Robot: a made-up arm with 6 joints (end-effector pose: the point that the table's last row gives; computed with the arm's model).
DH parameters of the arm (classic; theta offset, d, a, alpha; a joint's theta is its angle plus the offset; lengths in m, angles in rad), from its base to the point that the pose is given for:
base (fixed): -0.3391 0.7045 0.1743 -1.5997
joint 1: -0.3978 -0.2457 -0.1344 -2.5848
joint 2: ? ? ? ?
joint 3: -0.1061 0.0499 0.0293 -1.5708
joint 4: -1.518 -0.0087 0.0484 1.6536
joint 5: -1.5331 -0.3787 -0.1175 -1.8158
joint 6: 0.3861 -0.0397 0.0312 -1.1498
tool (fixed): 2.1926 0.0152 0 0
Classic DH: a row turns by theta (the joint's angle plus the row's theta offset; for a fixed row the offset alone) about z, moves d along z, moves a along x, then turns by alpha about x.
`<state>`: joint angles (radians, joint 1 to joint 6).
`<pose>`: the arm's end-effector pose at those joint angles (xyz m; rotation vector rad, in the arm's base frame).
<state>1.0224 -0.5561 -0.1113 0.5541 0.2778 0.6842</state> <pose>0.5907 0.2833 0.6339 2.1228 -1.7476 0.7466</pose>
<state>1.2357 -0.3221 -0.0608 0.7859 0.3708 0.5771</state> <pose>0.6989 0.1463 0.6607 1.9155 -1.7559 1.0625</pose>
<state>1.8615 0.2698 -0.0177 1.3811 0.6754 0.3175</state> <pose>0.8384 -0.0866 0.7109 1.4852 -1.2195 1.6437</pose>
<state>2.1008 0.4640 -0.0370 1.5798 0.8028 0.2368</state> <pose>0.8553 -0.1057 0.7001 1.3948 -0.9466 1.7322</pose>
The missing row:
joint 2: -0.4519 -0.6175 0.088 1.09
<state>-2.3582 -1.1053 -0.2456 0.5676 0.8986 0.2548</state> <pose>0.3100 0.5527 0.6394 -0.7158 0.7118 2.7846</pose>
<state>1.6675 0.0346 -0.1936 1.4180 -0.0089 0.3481</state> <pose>0.7942 -0.0561 0.6891 -1.4323 2.4052 -1.3774</pose>
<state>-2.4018 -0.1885 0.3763 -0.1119 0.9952 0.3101</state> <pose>-0.0155 0.3099 0.7555 -1.4434 -0.6198 2.3980</pose>
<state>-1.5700 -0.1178 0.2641 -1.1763 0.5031 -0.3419</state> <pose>0.4009 0.1291 0.7177 1.6793 -0.4280 2.1342</pose>
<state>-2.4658 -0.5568 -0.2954 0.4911 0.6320 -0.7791</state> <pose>0.1387 0.5277 0.5942 -0.5143 1.2289 2.0560</pose>
